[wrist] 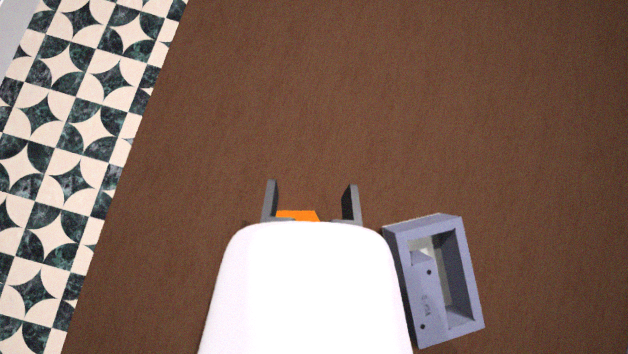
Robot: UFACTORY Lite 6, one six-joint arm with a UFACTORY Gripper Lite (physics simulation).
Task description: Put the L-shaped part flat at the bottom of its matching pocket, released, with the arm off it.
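Places are measured from the arm's base along level axes (x ahead, y left, z up), in centimetres.
Pixels of known places: end effector, tool point: (311,205).
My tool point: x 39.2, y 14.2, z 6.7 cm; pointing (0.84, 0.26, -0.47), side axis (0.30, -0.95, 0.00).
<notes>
Ahead of a thing's pixels: the offset from my tool point to its top centre. "pt": to the spot under its first point. Level surfaces: height alone.
Part of the orange L-shaped part @(dx -4.1, dy +0.3, dz -3.1 cm) (298,216) shows low between the two grey fingers, just above the edge of the white gripper housing. The rest of it is hidden behind the housing. My gripper (312,184) is open, with its fingers wide apart and a gap between the orange part and the right finger. The blue-grey block @(dx -4.0, dy -19.1, dz -10.4 cm) (470,280) with the L-shaped pocket @(pt dx -2.6, dy -22.1, dz -12.5 cm) (451,270) is on the brown surface at the lower right, beside the housing. No orange shows in the visible part of the pocket.
The brown table top @(dz -14.1 cm) (400,100) spans the middle and right of the view. Its left edge runs at a slant, with a green-and-cream patterned floor (60,150) beyond it. The white housing (310,290) covers the lower middle.
</notes>
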